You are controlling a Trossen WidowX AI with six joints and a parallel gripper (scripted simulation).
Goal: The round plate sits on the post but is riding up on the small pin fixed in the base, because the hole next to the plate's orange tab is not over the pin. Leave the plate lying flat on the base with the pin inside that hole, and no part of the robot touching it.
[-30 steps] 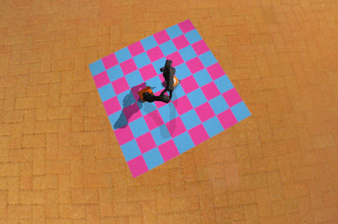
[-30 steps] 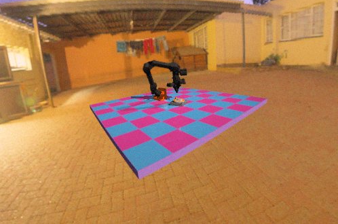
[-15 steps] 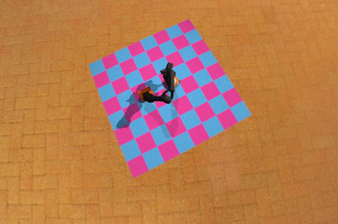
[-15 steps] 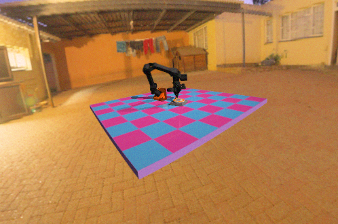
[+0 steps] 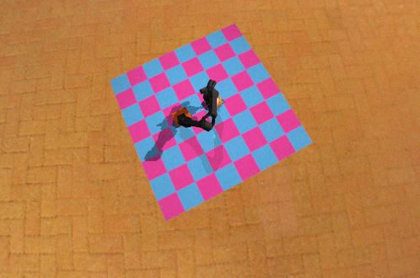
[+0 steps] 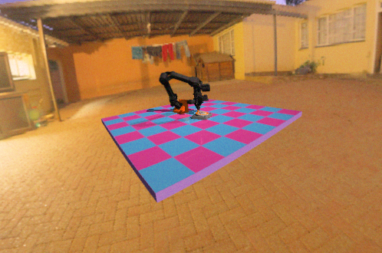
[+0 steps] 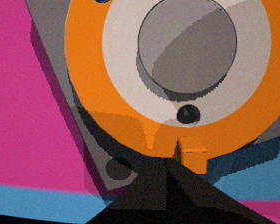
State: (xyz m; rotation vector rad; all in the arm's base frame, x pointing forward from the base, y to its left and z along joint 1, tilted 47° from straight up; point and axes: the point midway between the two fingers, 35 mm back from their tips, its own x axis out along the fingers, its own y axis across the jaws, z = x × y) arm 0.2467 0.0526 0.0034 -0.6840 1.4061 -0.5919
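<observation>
My gripper tip is 5 cm short of the square grey base, 2 cm above it and 1 cm to the left of it.
</observation>
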